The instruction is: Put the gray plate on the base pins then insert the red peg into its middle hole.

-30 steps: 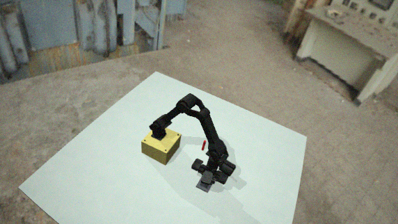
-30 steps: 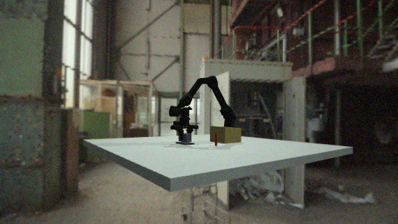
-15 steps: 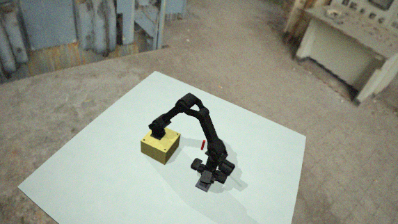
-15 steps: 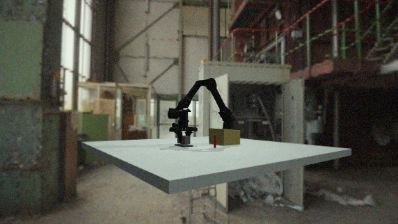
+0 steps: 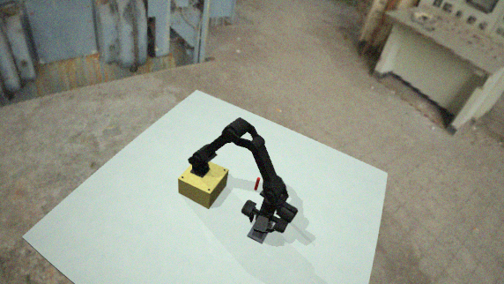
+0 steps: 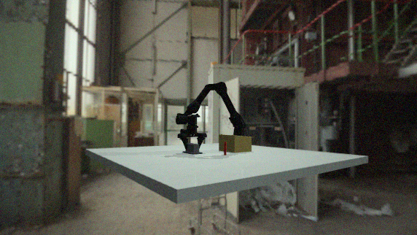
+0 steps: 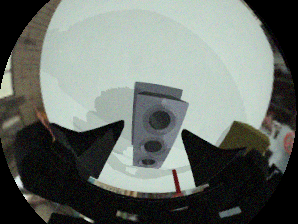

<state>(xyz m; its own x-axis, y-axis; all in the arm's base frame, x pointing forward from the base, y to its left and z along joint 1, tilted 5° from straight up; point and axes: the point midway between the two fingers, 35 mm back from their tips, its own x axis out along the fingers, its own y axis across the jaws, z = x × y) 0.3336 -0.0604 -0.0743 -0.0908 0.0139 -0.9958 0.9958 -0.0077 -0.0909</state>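
Right now the gray base is 2 cm below my gripper tip. The rest, counted from my gripper tip: gray plate: 2 cm above; then red peg: 11 cm behind, 19 cm to the left, 2 cm above.
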